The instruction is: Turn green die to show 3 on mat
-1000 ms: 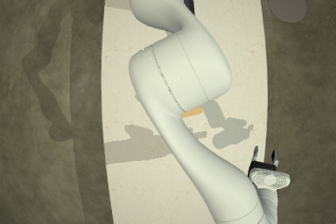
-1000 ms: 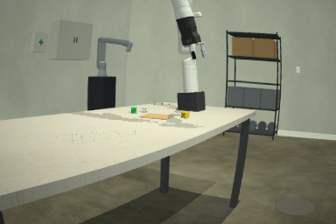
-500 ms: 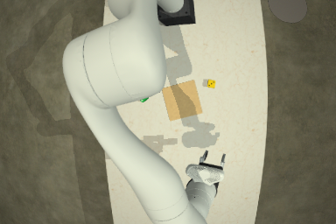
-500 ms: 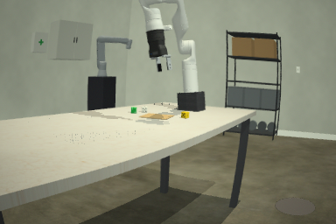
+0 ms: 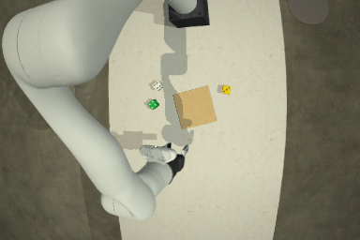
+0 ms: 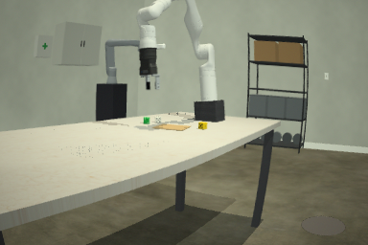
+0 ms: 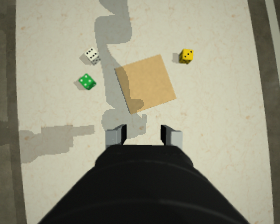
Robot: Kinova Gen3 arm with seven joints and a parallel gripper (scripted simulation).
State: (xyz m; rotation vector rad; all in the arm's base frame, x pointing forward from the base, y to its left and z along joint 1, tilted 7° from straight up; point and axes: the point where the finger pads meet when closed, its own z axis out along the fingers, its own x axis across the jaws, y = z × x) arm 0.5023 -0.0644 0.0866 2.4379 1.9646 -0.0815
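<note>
Now: hand 180 mm above the green die, 140 mm past it and 120 mm to the left of it. From my hand the other things lie so: white die: 210 mm behind, 180 mm below, 90 mm to the right; then yellow die: 180 mm below, 170 mm to the left, 170 mm behind; then tan mat: 190 mm below, 110 mm behind, 40 mm to the left.
</note>
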